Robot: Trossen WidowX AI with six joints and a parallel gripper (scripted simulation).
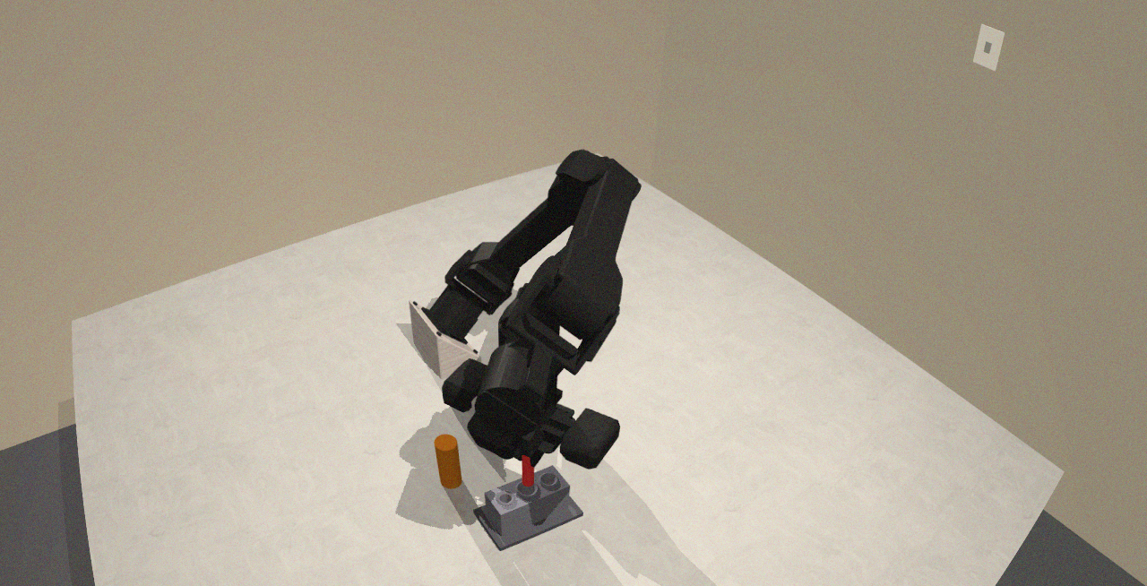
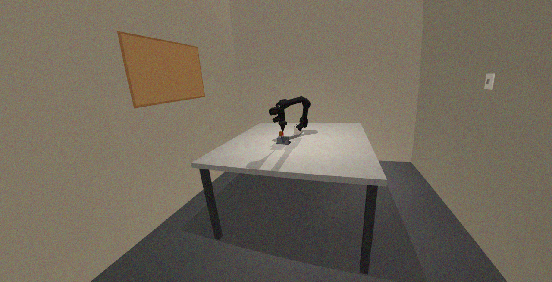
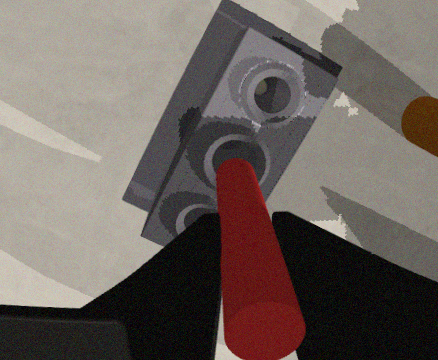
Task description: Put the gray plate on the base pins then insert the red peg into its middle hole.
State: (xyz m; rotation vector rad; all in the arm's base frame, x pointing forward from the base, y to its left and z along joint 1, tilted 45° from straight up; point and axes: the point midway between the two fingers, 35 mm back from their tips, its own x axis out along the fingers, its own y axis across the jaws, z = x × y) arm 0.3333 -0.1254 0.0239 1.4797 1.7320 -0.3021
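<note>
Right now my gripper tip is 7 cm above the gray plate. Round my gripper tip: orange cylinder: 10 cm behind, 7 cm below, 5 cm to the right; then red peg: right at my gripper tip; then base: 10 cm below.
</note>
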